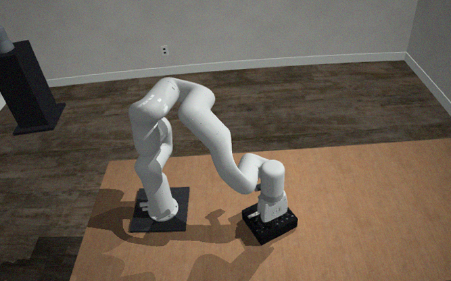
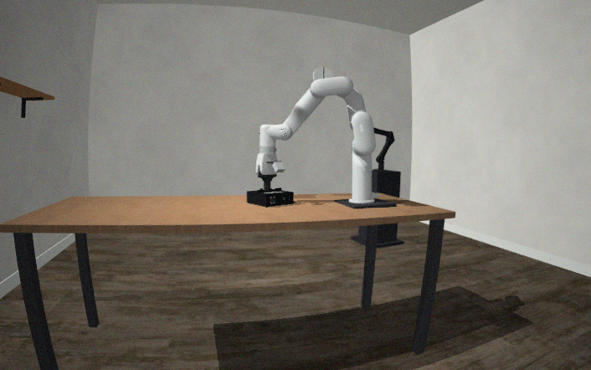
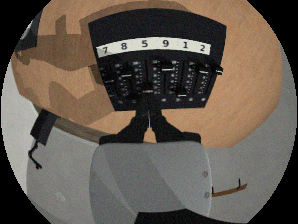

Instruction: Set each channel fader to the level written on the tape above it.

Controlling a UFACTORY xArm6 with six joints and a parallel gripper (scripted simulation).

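Now: the fader 80 mm to the left of my hand, 60 mm ahead of it and 10 mm below it.
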